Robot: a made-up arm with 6 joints.
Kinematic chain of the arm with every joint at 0, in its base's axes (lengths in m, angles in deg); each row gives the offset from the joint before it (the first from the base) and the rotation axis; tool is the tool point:
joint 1: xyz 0 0 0.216 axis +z
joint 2: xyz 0 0.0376 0 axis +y
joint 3: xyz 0 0 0.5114 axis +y
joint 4: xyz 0 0 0.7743 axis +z
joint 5: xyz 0 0 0 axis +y
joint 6: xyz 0 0 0.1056 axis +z
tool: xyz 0 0 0
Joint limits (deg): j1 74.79..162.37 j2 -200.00..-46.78 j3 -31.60..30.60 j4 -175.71..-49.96 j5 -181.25..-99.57 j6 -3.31..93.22
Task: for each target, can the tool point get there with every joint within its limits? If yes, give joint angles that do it. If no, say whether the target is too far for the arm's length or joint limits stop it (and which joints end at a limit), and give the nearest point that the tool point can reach.
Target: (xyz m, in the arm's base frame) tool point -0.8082 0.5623 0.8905
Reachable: no: joint limits stop it (at a limit: joint 1, joint 2, joint 3) | nearest point -0.2391 -0.4701 1.2769 | short by 1.241 m
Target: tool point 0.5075 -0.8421 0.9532
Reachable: yes | joints 126.22 -65.09 14.11 -147.99 -115.41 56.85
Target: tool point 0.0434 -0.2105 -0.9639
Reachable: yes | joints 130.99 -179.64 15.46 -85.72 -140.00 59.49
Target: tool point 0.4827 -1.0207 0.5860
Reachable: yes | joints 119.05 -63.61 -17.52 -136.43 -150.32 39.15
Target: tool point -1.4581 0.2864 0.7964
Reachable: no: too far | nearest point -0.2739 -0.5025 1.2761 | short by 1.502 m
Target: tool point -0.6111 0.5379 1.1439
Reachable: no: joint limits stop it (at a limit: joint 1, joint 2, joint 3) | nearest point -0.2281 -0.4603 1.2951 | short by 1.080 m
